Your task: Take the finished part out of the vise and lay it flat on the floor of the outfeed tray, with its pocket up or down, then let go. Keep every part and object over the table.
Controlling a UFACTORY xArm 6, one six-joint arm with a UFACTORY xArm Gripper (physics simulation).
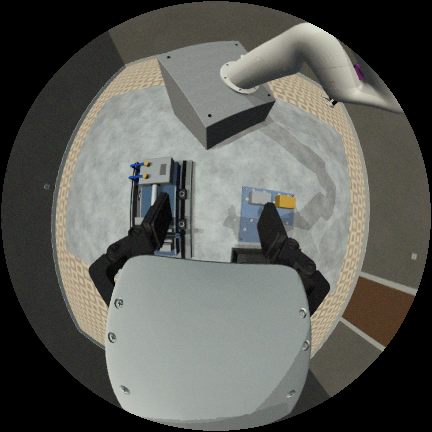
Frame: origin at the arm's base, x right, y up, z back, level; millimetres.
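Seen in the pictures: gripper, fingertip midpoint: point(215, 208); arm's base, origin of the base link: point(239, 77).
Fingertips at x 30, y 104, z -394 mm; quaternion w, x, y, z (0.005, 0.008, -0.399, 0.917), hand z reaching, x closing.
Note:
Offsets run from my fingertips to a thing's top centre. "spot": to the spot under its first point.
The vise @(dx +158, dy -197, dz +3 mm) point(187, 210) stands at the left, with a grey block, two blue hose fittings and a pale rod at its upper end. A grey part @(spot: dx +102, dy -200, dz -88 mm) point(166, 245) shows between the jaws at the vise's lower end, partly hidden by the gripper; its pocket cannot be made out. A dark tray @(spot: dx -105, dy -255, dz -85 mm) point(245, 247), which looks like the outfeed tray, shows at the lower right, mostly hidden by the gripper body and right finger. My gripper point(215, 208) is open and empty, above the table between the vise and the tray side.
A blue plate @(dx -182, dy -288, dz +17 mm) point(248, 212) with pegs lies just above the dark tray, carrying a grey block @(dx -135, dy -252, dz +64 mm) point(260, 197) and an orange block @(dx -226, dy -253, dz +66 mm) point(285, 201). A large grey pedestal point(210, 90) with the white arm point(270, 60) rises at the top. The table's patterned border point(357, 200) shows at the right.

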